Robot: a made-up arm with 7 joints. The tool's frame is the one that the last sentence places.
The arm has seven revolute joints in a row. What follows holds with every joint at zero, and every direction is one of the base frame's. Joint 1 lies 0.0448 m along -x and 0.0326 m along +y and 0.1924 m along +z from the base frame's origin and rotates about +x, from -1.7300 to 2.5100 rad. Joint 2 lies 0.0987 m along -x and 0.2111 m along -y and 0.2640 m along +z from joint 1 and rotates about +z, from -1.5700 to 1.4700 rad. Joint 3 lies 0.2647 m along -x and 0.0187 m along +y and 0.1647 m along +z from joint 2 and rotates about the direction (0.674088, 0.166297, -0.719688), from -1.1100 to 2.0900 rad. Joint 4 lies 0.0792 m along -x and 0.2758 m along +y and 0.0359 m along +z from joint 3 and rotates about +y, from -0.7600 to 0.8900 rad. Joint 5 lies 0.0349 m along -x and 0.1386 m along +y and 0.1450 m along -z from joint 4 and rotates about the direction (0.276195, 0.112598, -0.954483), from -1.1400 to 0.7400 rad. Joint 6 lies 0.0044 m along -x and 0.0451 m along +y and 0.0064 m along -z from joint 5 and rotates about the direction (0.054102, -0.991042, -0.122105), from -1.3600 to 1.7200 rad. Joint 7 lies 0.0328 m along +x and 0.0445 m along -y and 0.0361 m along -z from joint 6 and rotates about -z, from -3.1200 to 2.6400 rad. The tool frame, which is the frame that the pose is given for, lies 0.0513 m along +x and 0.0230 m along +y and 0.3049 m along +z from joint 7; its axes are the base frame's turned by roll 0.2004, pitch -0.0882 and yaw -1.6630 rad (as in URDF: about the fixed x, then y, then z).
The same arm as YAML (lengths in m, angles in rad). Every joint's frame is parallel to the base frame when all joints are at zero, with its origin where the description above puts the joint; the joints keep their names.
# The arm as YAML. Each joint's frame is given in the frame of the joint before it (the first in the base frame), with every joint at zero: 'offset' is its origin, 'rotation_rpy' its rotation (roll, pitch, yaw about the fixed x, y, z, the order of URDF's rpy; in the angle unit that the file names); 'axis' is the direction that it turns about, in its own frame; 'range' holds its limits. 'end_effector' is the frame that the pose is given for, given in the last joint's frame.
length_unit: m
angle_unit: rad
chain:
  - id: joint 1
    offset: [-0.0448, 0.0326, 0.1924]
    rotation_rpy: [0.0, 0.0, 0.0]
    axis: [1.0, 0.0, 0.0]
    range: [-1.73, 2.51]
  - id: joint 2
    offset: [-0.0987, -0.2111, 0.264]
    rotation_rpy: [0.0, 0.0, 0.0]
    axis: [0.0, 0.0, 1.0]
    range: [-1.57, 1.47]
  - id: joint 3
    offset: [-0.2647, 0.0187, 0.1647]
    rotation_rpy: [0.0, 0.0, 0.0]
    axis: [0.674088, 0.166297, -0.719688]
    range: [-1.11, 2.09]
  - id: joint 4
    offset: [-0.0792, 0.2758, 0.0359]
    rotation_rpy: [0.0, 0.0, 0.0]
    axis: [0.0, 1.0, 0.0]
    range: [-0.76, 0.89]
  - id: joint 5
    offset: [-0.0349, 0.1386, -0.145]
    rotation_rpy: [0.0, 0.0, 0.0]
    axis: [0.276195, 0.112598, -0.954483]
    range: [-1.14, 0.74]
  - id: joint 6
    offset: [-0.0044, 0.0451, -0.0064]
    rotation_rpy: [0.0, 0.0, 0.0]
    axis: [0.054102, -0.991042, -0.122105]
    range: [-1.36, 1.72]
  - id: joint 7
    offset: [0.0328, -0.0445, -0.0361]
    rotation_rpy: [0.0, 0.0, 0.0]
    axis: [0.0, 0.0, -1.0]
    range: [-3.12, 2.64]
end_effector:
  offset: [0.0513, 0.023, 0.3049]
  rotation_rpy: [0.2004, -0.0882, -1.663]

